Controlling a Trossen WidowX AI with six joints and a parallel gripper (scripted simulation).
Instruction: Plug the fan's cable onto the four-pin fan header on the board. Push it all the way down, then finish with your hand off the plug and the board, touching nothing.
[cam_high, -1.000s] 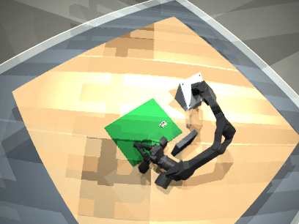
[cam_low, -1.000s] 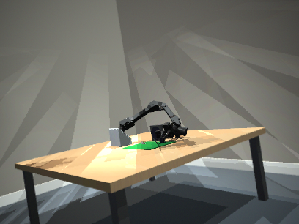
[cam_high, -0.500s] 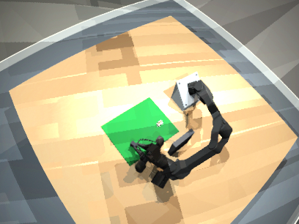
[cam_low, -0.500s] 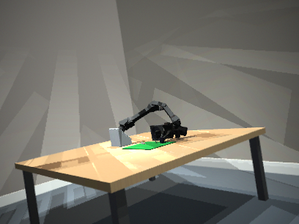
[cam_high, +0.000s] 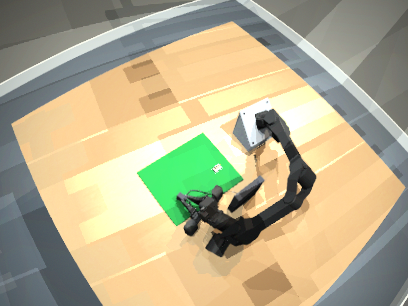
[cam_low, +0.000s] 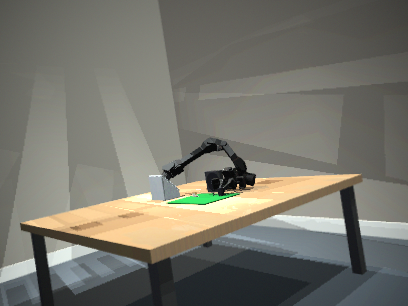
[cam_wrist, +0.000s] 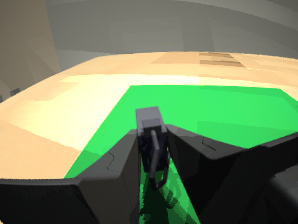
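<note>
Right now my gripper tip is 1 cm to the left of the black fan plug and 1 cm above it. Also, from my gripper tip: white four-pin fan header 17 cm behind, 6 cm to the right, 4 cm below; then black fan 19 cm behind, 9 cm to the left, 2 cm above; then green board 7 cm behind, 7 cm to the right, 5 cm below.
</note>
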